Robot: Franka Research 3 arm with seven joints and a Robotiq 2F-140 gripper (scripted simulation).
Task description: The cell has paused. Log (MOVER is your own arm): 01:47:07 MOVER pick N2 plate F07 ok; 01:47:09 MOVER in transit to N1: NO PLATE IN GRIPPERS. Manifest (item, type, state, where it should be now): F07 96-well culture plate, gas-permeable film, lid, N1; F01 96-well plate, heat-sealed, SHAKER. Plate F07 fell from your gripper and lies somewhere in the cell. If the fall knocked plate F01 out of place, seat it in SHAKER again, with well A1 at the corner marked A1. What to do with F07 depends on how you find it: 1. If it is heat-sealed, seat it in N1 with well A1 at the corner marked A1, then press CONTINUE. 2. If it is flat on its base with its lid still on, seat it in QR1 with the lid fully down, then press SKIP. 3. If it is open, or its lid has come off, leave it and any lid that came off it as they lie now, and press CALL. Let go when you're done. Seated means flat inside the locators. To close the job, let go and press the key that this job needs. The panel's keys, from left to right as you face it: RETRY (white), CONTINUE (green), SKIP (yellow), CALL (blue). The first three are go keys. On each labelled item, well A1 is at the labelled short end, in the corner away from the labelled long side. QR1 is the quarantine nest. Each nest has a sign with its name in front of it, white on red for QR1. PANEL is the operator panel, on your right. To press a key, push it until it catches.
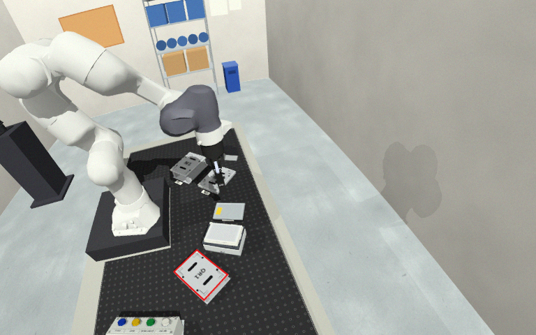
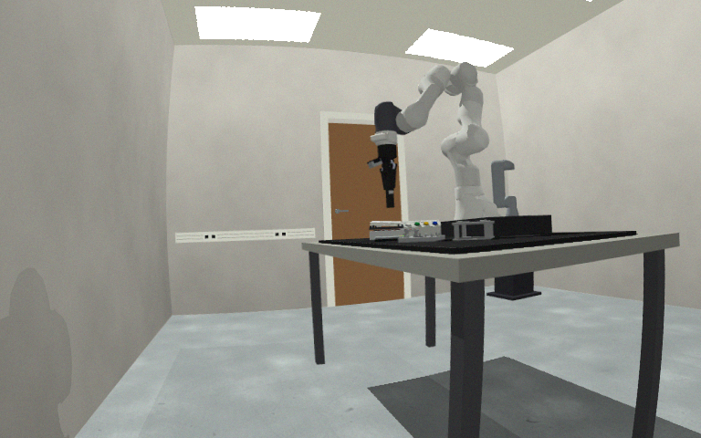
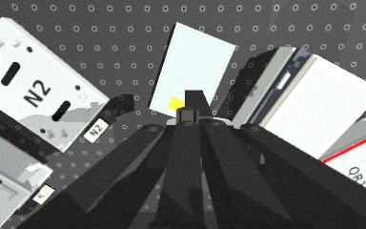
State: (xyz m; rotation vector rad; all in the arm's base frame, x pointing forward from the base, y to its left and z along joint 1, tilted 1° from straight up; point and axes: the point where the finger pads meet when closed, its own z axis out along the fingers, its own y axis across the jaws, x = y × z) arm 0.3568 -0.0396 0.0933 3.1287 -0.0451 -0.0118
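The white 96-well plate is 40 mm behind my hand, 150 mm to the right of it and 90 mm below it. Also, from my hand: pale flat rectangular piece: 150 mm below; white retry key: 280 mm behind, 410 mm to the right, 100 mm below; green continue key: 330 mm behind, 400 mm to the right, 100 mm below.
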